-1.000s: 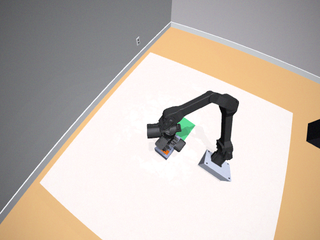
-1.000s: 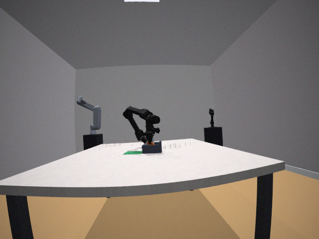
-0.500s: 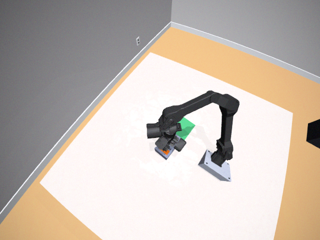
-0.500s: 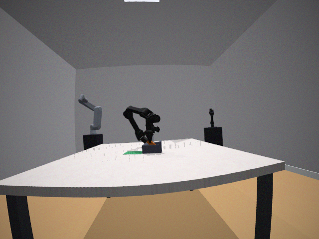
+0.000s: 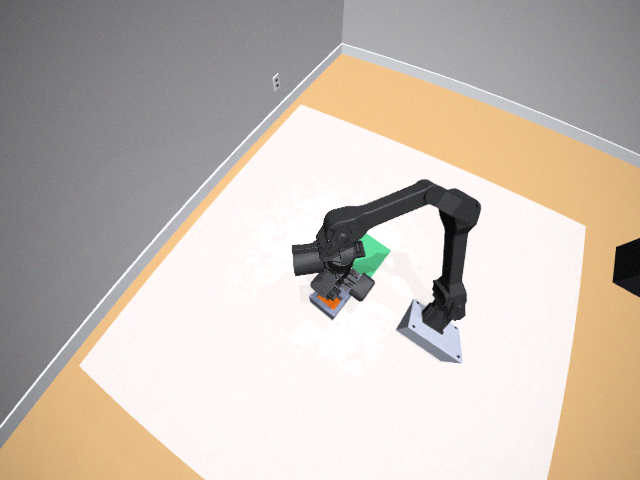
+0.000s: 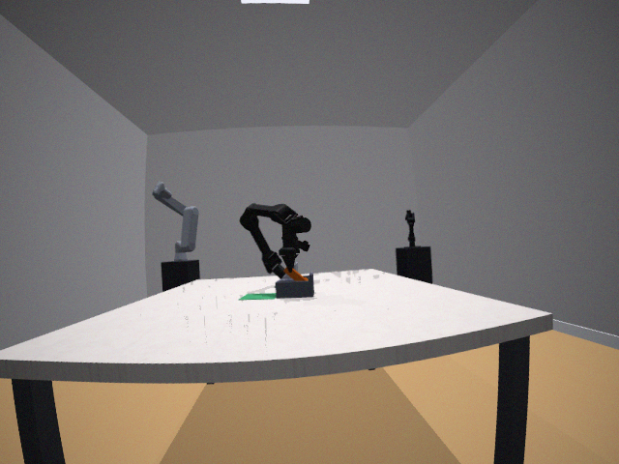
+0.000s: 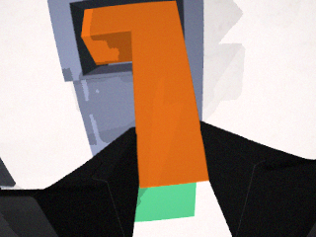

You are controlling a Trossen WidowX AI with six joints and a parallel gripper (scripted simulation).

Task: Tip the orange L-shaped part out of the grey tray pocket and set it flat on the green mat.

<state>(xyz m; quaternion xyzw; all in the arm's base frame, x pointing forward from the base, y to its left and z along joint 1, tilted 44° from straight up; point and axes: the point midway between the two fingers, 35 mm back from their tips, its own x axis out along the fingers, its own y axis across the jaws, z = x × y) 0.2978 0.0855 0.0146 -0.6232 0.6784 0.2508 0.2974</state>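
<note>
The green mat lies 140 mm to the right of my gripper tip, 120 mm below it and 30 mm behind it. From my gripper tip the other things lie so: orange L-shaped part: 30 mm to the left, 30 mm below, 10 mm behind.
</note>
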